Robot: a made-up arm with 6 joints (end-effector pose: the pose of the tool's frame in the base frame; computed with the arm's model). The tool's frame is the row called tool. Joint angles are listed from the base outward.
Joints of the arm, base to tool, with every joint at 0 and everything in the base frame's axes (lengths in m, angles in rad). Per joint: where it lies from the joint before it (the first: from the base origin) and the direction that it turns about. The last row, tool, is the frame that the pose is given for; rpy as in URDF.
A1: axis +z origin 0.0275 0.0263 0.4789
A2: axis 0.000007 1 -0.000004 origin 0.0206 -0.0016 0.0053
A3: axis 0.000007 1 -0.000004 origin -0.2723 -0.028 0.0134
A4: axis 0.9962 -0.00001 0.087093 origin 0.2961 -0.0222 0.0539
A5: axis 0.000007 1 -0.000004 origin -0.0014 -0.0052 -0.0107
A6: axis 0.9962 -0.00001 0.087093 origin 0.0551 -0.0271 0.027
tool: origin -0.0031 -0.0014 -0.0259 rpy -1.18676 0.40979 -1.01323
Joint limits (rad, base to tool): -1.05..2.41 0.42..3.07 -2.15..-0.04 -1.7..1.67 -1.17..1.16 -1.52..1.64
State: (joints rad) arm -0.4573 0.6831 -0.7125 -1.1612 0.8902 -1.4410
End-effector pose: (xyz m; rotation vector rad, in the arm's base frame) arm 0.1168 -0.1400 0.7720 2.0613 -0.9485 0.5127
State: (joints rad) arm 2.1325 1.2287 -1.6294 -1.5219 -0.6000 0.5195
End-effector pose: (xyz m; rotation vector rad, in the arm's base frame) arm -0.0600 0.2305 0.9487 -0.4905 -1.4032 0.5813
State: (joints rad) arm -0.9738 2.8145 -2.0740 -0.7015 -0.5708 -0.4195
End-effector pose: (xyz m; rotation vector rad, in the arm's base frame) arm 0.3009 -0.5084 0.4065 -1.6422 1.3732 -1.3246
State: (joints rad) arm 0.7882 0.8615 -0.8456 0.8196 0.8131 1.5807
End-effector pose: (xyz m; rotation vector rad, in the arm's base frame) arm 0.1915 0.1463 0.7242 0.4047 2.2425 1.3079
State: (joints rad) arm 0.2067 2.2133 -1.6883 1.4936 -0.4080 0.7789
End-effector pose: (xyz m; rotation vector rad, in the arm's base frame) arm 0.5417 0.0670 0.5607 1.2427 1.2037 0.2033
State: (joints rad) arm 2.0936 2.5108 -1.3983 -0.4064 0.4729 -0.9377
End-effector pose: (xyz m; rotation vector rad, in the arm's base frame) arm -0.1000 0.4715 0.3498 2.3774 1.7768 -0.3126
